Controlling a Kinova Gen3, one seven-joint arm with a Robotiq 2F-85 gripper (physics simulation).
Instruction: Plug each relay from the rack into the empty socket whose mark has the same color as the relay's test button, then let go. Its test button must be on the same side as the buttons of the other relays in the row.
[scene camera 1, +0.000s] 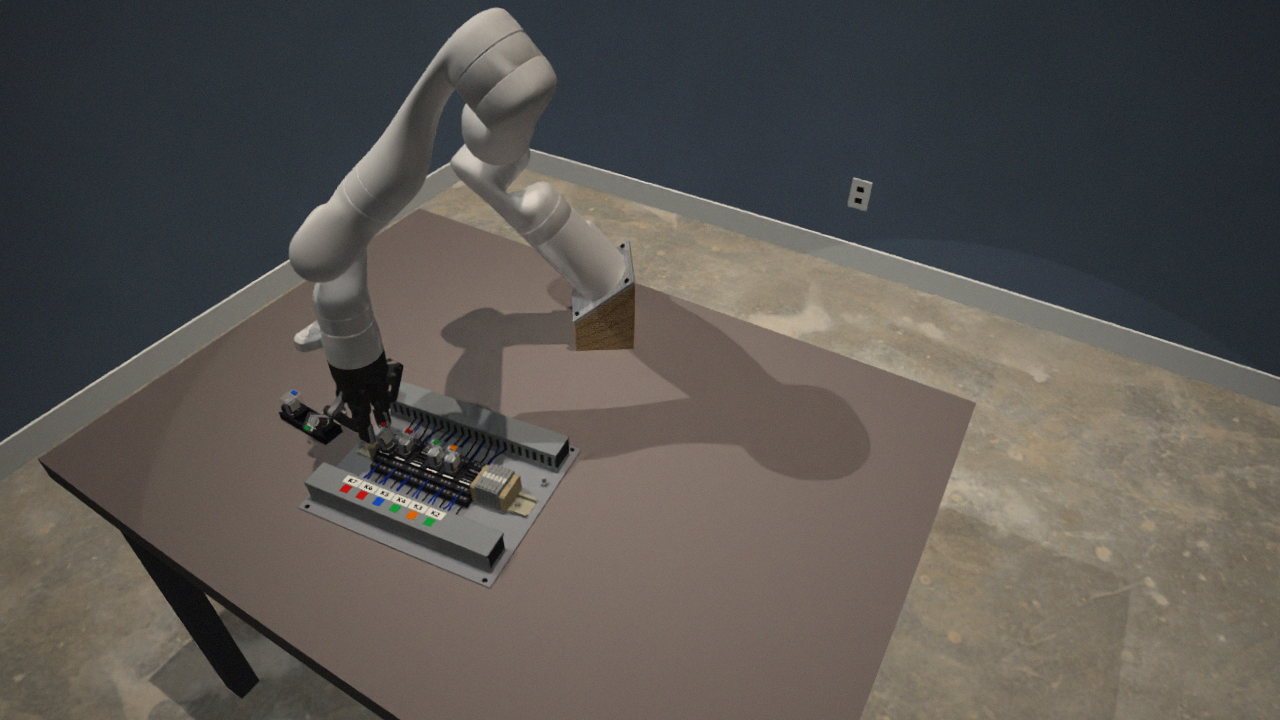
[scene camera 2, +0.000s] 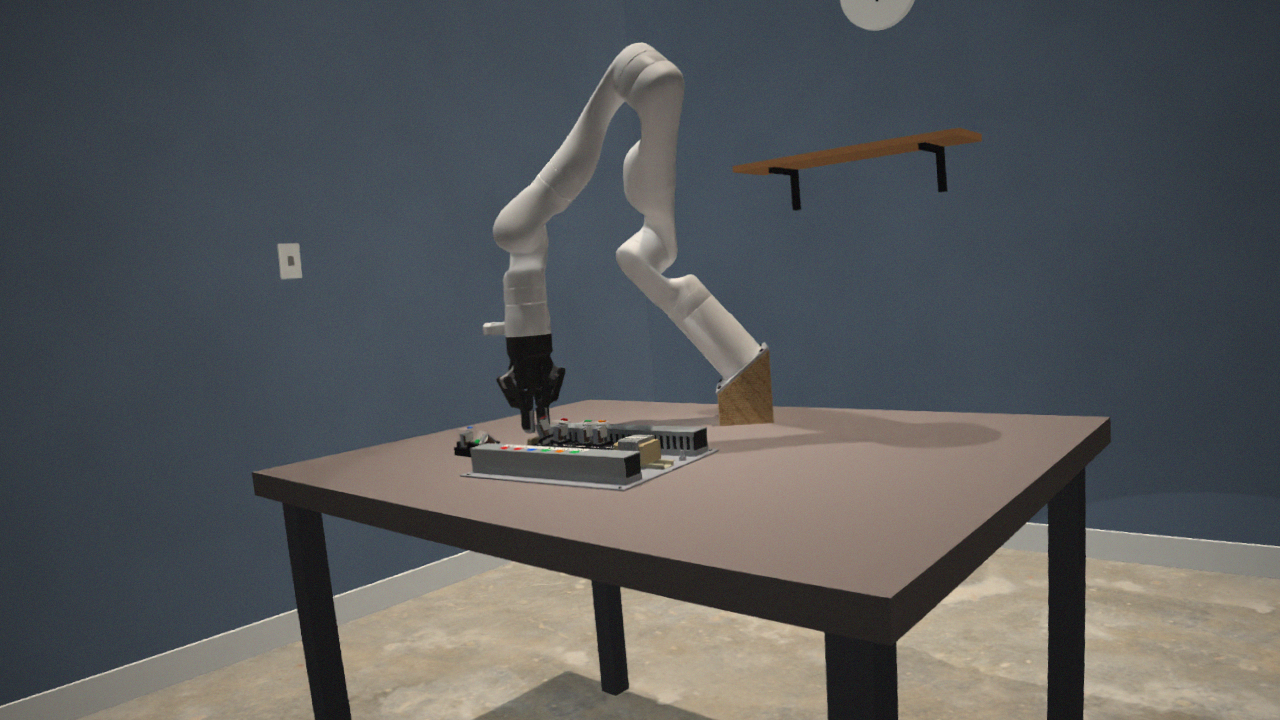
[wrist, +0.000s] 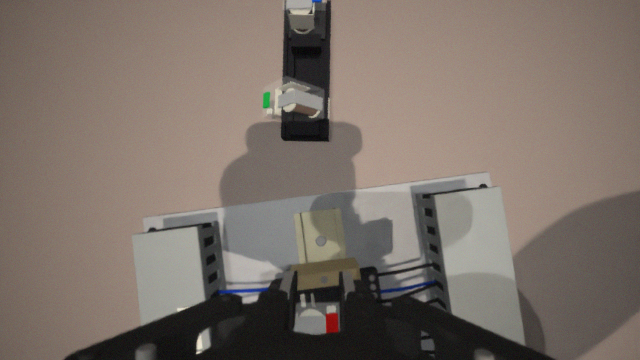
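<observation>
My gripper points down at the K7 end of the socket row, shut on a relay with a red test button. Its button faces the rear duct, as on the other relays. Its pins and base are hidden, so seating cannot be told. Relays stand at K6, K4 and K3. The K5 blue mark and K2 green mark belong to empty sockets. On the rack are an upright blue-button relay and a tilted green-button relay.
A front duct and a slotted rear duct flank the row. Beige terminal blocks stand at the K2 end. A tan end stop and bare rail lie beyond K7. Wires run between sockets and ducts.
</observation>
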